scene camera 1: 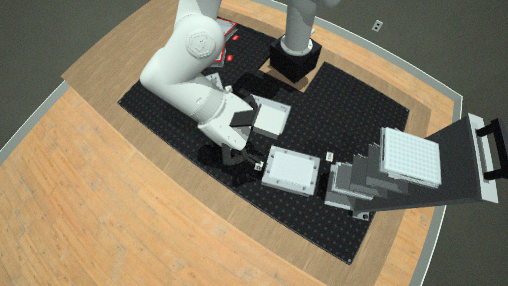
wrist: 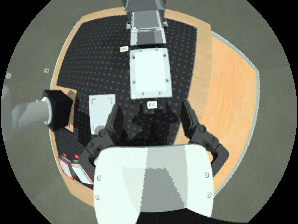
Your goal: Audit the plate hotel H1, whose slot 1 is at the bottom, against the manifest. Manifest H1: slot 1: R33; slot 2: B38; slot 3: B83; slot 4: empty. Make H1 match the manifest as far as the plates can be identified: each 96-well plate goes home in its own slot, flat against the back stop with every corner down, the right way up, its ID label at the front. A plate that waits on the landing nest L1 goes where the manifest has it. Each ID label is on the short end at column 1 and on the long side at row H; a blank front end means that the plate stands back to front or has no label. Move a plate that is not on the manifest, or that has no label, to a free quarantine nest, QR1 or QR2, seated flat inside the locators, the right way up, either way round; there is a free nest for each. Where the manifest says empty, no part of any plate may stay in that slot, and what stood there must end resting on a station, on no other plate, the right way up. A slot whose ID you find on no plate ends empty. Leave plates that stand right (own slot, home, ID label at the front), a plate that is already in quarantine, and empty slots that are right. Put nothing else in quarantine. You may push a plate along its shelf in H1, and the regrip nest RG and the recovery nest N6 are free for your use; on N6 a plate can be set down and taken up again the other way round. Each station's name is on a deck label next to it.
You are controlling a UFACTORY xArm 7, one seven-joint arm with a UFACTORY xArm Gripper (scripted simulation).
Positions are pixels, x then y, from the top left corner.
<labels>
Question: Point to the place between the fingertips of the gripper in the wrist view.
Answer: At 151,109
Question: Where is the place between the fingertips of the gripper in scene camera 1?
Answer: At 261,144
</labels>
